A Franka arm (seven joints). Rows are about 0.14 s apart.
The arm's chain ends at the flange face. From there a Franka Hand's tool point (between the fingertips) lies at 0.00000 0.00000 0.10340 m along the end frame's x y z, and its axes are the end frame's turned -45 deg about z.
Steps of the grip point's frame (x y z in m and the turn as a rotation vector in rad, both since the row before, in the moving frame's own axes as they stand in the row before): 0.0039 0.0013 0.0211 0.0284 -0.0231 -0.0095; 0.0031 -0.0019 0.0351 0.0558 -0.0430 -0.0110; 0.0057 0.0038 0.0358 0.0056 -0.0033 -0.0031; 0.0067 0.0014 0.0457 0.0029 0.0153 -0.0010
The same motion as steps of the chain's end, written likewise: 0.0074 -0.0015 0.0212 0.0037 -0.0364 -0.0095; 0.0081 -0.0026 0.0354 0.0091 -0.0699 -0.0110; 0.0074 -0.0012 0.0358 0.0016 -0.0063 -0.0031; 0.0048 -0.0024 0.0457 0.0129 0.0088 -0.0010
